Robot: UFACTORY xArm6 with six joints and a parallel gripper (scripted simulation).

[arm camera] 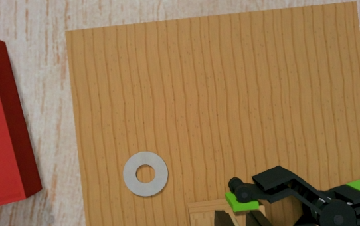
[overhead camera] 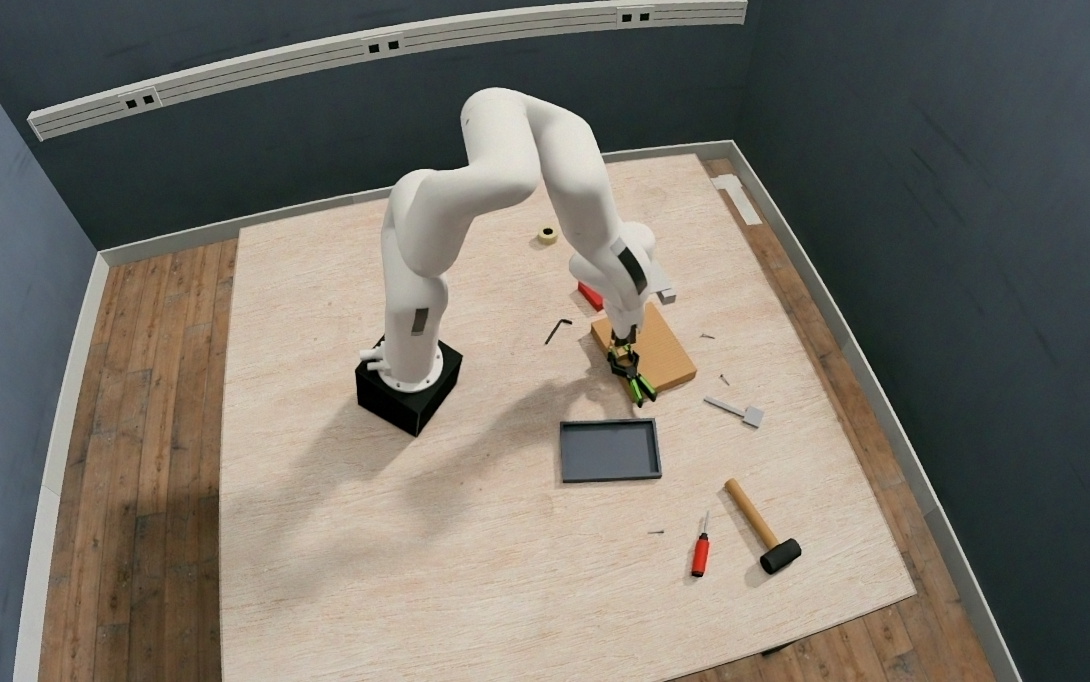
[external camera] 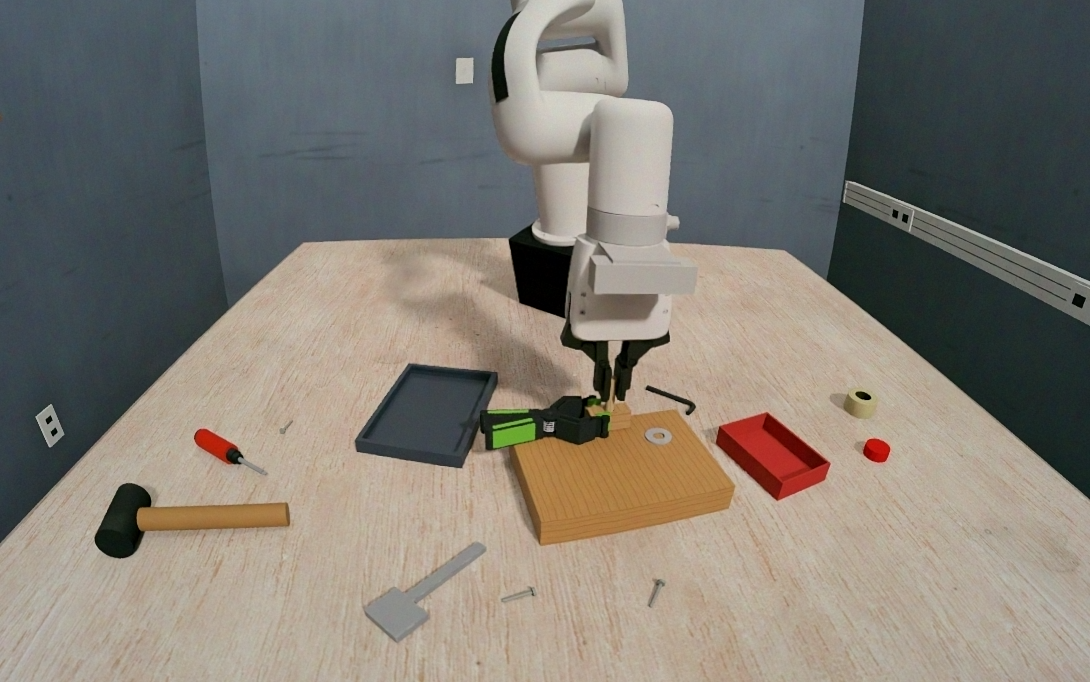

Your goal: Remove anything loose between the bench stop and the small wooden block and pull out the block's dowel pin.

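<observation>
Right now the dowel pin is 20 mm below my hand. The rest, counted from my hand: small wooden block 50 mm below; then hex key 120 mm to the left, 90 mm below, 90 mm behind; then washer 60 mm below, 50 mm to the left, 20 mm ahead.
</observation>
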